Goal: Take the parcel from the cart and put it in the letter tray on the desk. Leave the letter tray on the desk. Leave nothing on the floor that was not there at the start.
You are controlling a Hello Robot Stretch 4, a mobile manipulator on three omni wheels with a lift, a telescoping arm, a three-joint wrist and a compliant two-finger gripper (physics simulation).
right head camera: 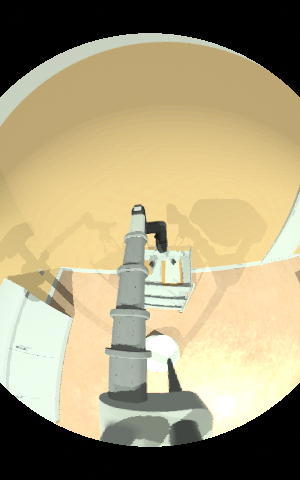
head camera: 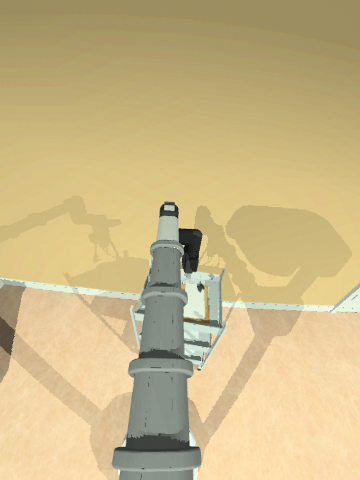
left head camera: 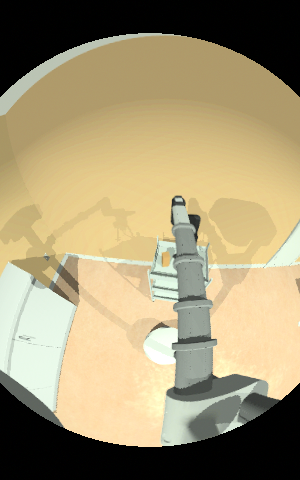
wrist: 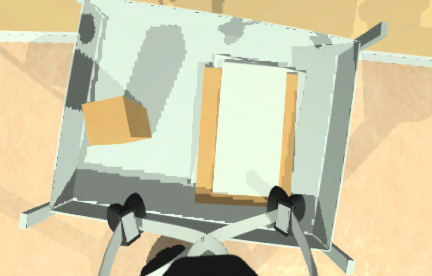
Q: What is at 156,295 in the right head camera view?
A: A white three-shelf cart.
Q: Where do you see a white three-shelf cart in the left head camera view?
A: At 164,284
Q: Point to a white three-shelf cart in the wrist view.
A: At 157,61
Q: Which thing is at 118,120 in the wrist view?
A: A parcel.
